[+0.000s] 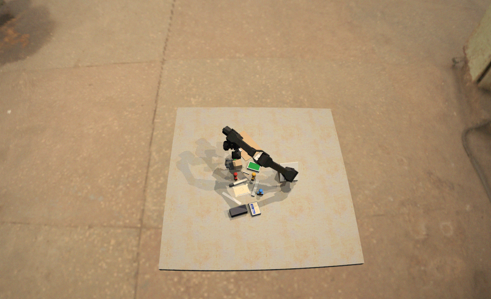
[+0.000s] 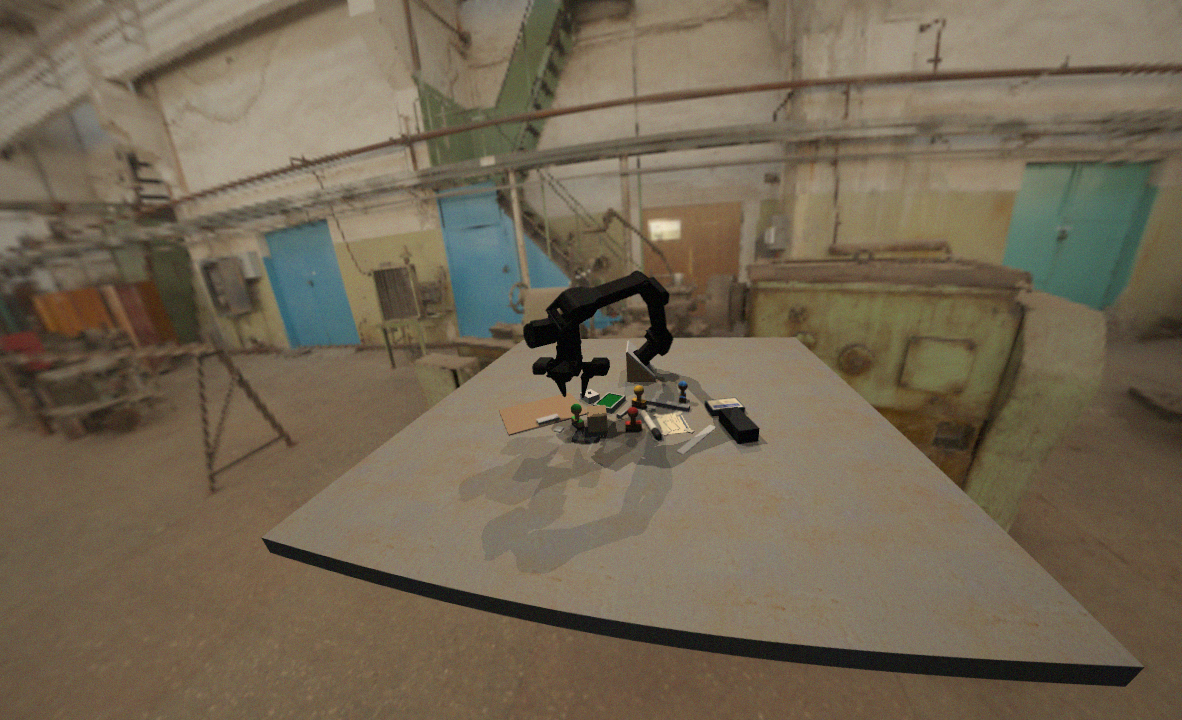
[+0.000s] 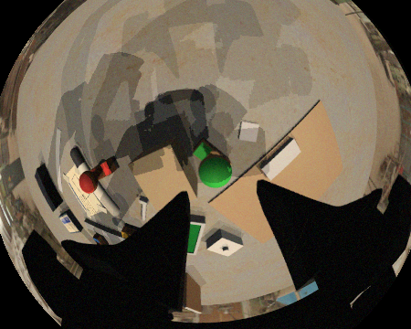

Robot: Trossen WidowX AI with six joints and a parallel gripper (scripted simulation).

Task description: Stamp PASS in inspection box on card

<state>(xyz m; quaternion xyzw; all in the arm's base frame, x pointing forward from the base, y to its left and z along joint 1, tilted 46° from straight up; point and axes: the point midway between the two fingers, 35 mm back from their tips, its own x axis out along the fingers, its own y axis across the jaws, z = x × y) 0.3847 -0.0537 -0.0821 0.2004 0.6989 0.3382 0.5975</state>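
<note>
My gripper tip is 70 mm above the green stamp. The rest, counted from my gripper tip: bolt 80 mm behind, 100 mm to the left, 80 mm below; then red stamp 10 mm behind, 150 mm to the left, 70 mm below; then tan cardboard box 20 mm behind, 50 mm to the left, 70 mm below.
</note>
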